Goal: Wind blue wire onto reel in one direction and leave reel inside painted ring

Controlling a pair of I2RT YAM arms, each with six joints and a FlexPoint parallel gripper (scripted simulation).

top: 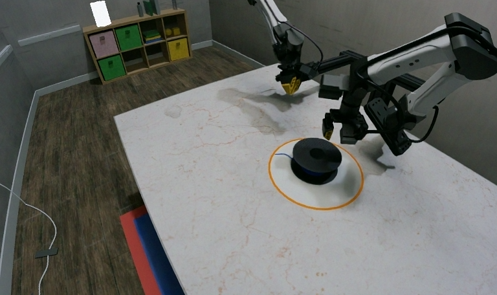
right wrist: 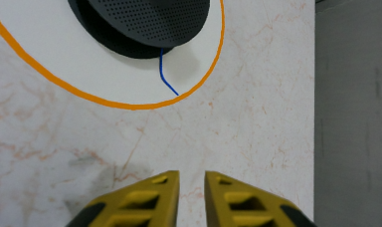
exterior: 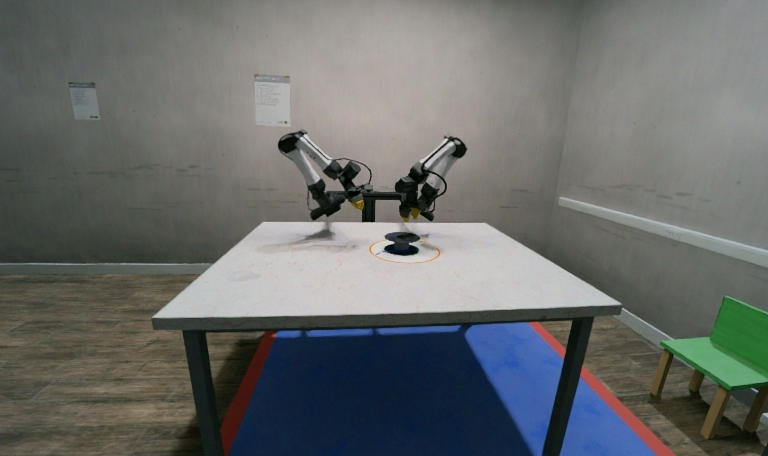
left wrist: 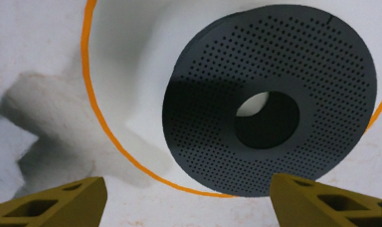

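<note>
Now: the dark reel 4 cm ahead of my left hand, 5 cm to the right of it and 11 cm below it. From my left hand the other things lie so: orange ring (5 cm ahead, 3 cm to the right, 15 cm below).
</note>
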